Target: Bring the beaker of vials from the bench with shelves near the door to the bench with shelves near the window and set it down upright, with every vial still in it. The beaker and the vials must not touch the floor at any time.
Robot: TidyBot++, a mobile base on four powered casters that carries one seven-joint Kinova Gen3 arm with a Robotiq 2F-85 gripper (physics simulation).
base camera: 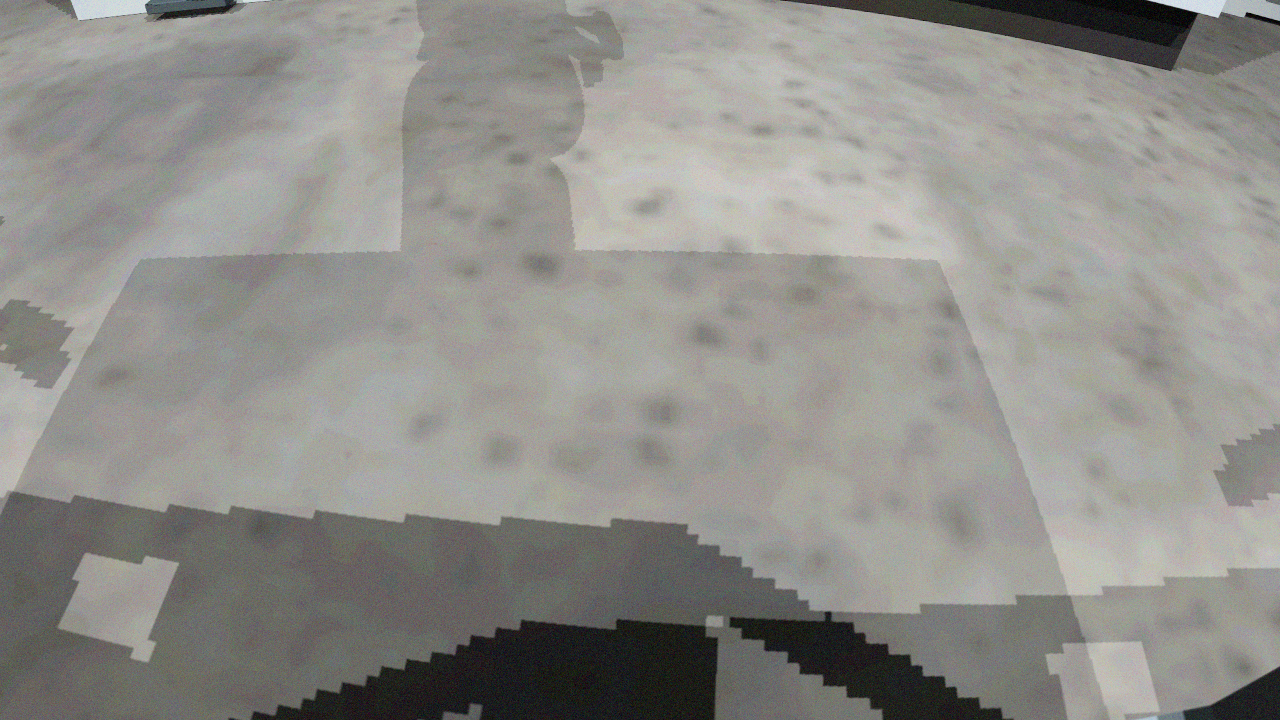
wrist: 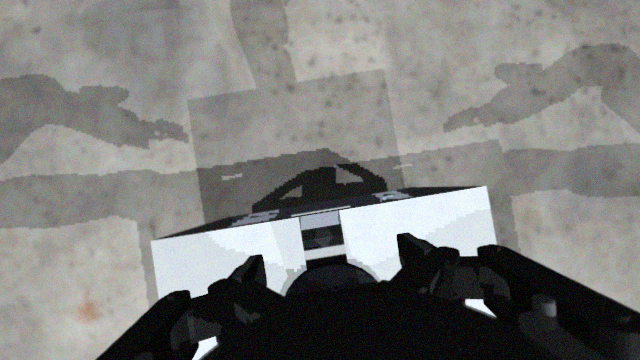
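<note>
My gripper (wrist: 331, 259) is open in the wrist view, its two black fingers wide apart at the lower middle. It points down over the white top of my own mobile base, with no object between the fingers. The beaker of vials does not show in either view. Neither bench can be made out for certain.
The white base top (wrist: 225, 255) spans the lower middle of the wrist view. Speckled grey floor (base camera: 760, 205) (wrist: 340, 30) with shadows of the arm and base lies around it. A dark low structure (base camera: 1074, 35) with a white edge stands at the base view's top right.
</note>
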